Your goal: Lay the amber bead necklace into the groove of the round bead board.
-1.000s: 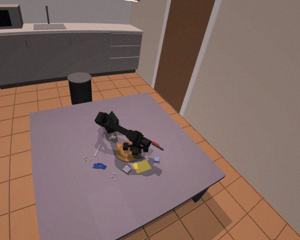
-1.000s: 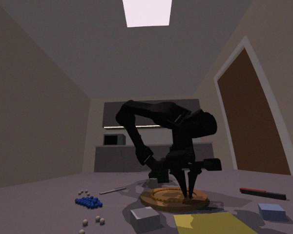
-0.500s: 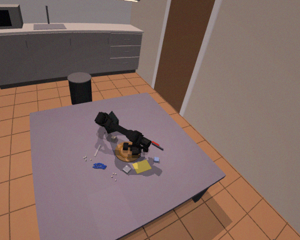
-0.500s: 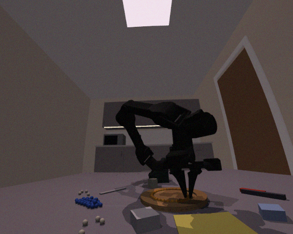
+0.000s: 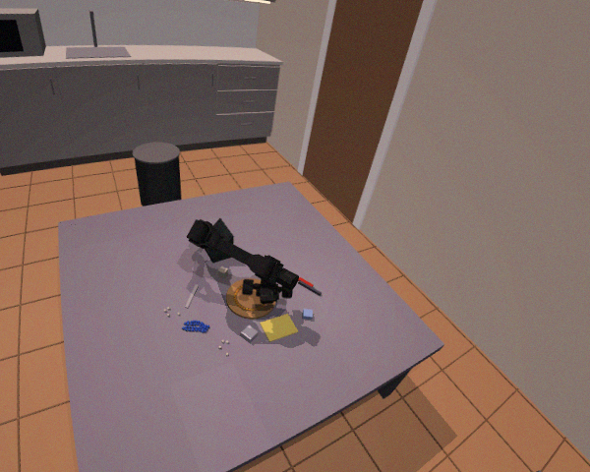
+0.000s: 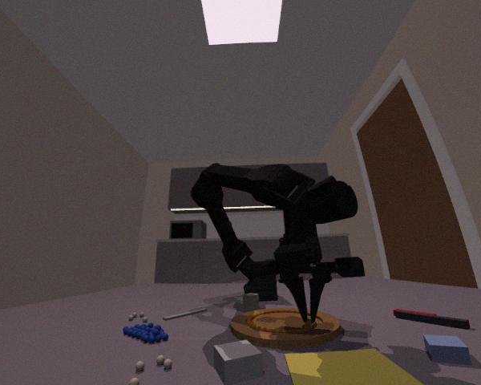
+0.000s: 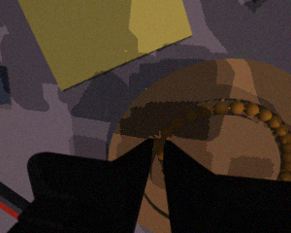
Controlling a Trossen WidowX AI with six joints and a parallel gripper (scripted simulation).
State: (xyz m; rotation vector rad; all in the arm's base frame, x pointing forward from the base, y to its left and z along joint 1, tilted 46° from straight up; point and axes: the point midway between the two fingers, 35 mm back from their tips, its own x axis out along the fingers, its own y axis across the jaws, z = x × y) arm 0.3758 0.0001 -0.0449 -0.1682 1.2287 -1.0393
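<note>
The round wooden bead board is 60 mm behind my gripper tip, 30 mm to the right of it and 10 mm below it. Round my gripper tip: blue block (120 mm to the left, 120 mm ahead, 10 mm below); grey block (120 mm to the right, 90 mm ahead, 10 mm below); yellow pad (110 mm ahead, 20 mm below, 10 mm to the right).
</note>
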